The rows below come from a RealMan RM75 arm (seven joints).
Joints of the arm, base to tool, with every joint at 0 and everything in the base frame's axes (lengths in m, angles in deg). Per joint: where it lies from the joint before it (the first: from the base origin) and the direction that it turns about. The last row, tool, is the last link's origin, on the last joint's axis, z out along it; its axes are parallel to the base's.
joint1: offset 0 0 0.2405 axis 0 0 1
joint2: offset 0 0 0 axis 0 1 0
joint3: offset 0 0 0.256 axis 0 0 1
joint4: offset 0 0 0 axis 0 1 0
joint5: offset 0 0 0.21 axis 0 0 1
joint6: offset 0 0 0 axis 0 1 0
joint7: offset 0 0 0.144 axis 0 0 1
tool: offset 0 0 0
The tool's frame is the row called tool.
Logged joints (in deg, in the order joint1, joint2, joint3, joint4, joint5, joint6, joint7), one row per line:
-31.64 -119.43 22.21 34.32 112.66 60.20 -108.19
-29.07 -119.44 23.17 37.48 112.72 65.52 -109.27
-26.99 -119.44 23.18 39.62 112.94 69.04 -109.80
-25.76 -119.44 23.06 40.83 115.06 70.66 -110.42
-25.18 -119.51 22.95 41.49 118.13 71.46 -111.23
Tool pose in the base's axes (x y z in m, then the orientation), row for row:
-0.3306 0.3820 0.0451 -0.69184 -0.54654 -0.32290 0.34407
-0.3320 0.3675 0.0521 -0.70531 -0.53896 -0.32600 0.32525
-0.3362 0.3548 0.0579 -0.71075 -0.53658 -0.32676 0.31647
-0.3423 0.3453 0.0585 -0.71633 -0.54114 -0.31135 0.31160
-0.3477 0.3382 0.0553 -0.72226 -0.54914 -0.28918 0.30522
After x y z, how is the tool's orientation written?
As a quaternion, x y z w.
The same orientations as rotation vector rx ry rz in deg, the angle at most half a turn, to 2 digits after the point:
-102.97 -81.35 -48.06
-105.94 -80.95 -48.97
-107.22 -80.95 -49.29
-108.32 -81.83 -47.08
-109.56 -83.30 -43.87

